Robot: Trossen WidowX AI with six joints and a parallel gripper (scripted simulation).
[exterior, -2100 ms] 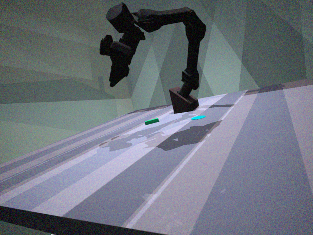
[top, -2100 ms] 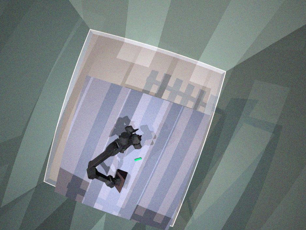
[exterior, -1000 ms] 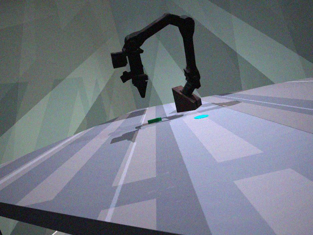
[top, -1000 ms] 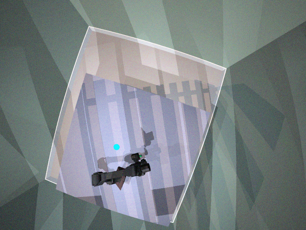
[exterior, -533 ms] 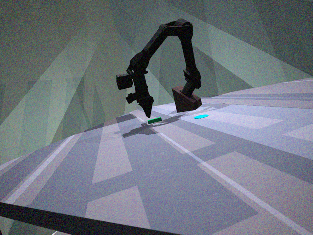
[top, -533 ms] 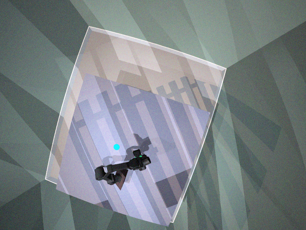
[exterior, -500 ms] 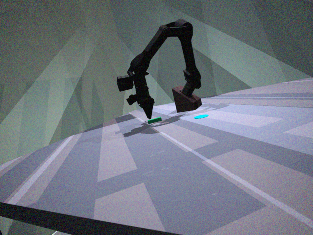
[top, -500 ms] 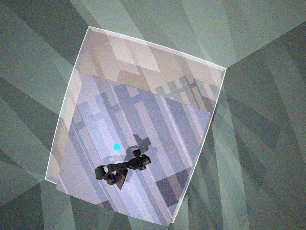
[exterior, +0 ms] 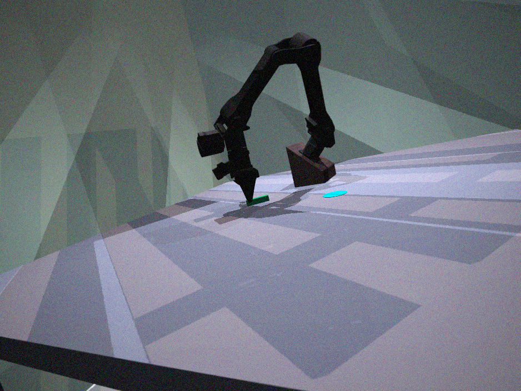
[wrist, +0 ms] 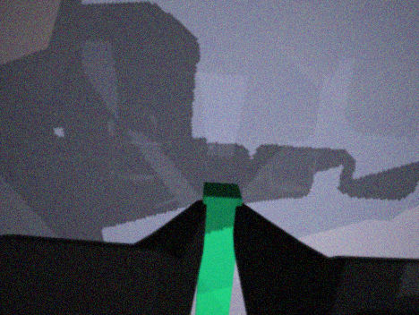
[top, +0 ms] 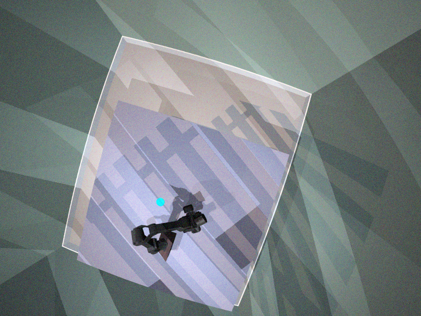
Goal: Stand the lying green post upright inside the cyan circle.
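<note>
Now: the cyan circle 10 mm behind my gripper tip, 250 mm to the left of it and 10 mm below it. Also, from my gripper tip: green post 20 mm behind, 20 mm to the left.
</note>
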